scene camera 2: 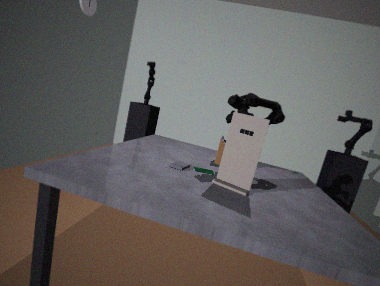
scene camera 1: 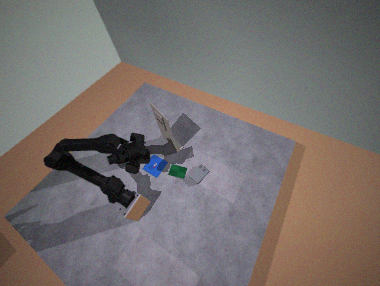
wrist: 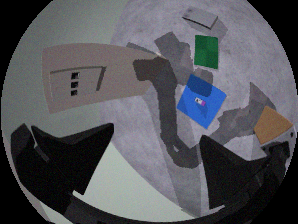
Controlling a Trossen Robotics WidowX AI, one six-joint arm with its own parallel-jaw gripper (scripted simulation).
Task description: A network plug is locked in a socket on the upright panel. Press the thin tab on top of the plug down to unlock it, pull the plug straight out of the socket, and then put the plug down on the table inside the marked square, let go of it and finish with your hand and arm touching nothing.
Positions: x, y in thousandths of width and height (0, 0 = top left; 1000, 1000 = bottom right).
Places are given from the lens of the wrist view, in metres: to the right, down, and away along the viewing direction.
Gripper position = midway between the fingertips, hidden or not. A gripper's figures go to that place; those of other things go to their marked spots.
my gripper (wrist: 532, 600): 0.01, 0.02, 0.10
green tile (wrist: 693, 248): 0.16, -0.16, 0.22
beige panel (wrist: 257, 333): -0.15, -0.08, 0.15
The marked spots on the green tile and the beige panel are 0.32 m apart.
